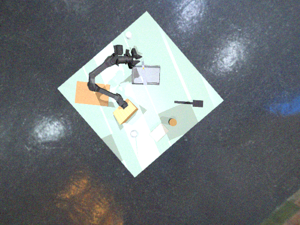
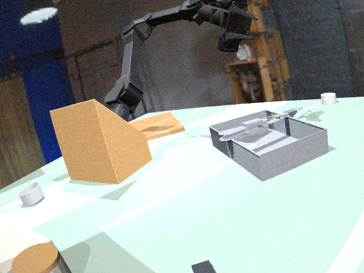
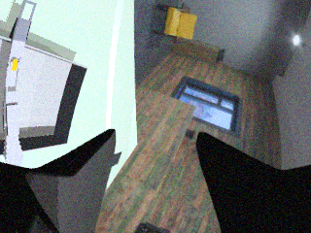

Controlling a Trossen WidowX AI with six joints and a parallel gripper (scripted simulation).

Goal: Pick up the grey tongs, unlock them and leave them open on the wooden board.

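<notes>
Right now my gripper tip is 10 mm short of the yellow lock piece and 240 mm above it. Also, from my gripper tip: wooden board 580 mm behind, 200 mm to the left, 290 mm below; then grey roasting tin 10 mm behind, 60 mm to the right, 270 mm below; then cork-lidded jar 150 mm behind, 630 mm to the right, 270 mm below.
</notes>
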